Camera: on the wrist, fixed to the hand. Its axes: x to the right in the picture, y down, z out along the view.
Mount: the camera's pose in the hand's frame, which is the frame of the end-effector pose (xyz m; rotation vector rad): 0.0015 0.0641 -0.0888 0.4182 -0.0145 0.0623
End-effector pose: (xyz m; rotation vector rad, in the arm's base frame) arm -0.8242 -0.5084 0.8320 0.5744 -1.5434 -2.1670
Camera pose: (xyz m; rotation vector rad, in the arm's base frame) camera -0.7702 -0.5974 0.8661 0.6278 -2.0102 -1.8111
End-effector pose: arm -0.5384 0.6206 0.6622 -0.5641 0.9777 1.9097
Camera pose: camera -0.5947 0.5306 0.6352 -0.2765 1.3518 1.6900
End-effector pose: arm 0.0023 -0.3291 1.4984 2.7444 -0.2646 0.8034
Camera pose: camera -0.0568 -0.3628 1.5842 -2.8600 0.1860 -0.8623
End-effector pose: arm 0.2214 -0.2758 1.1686 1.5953 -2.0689 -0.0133
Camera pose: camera 0.1996 -0.2309 1.2661 1.7653 -2.2353 0.4587
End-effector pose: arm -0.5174 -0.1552 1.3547 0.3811 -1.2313 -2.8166
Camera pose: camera -0.5011 -0.2629 1.3430 0.3286 -1.8016 -2.5001
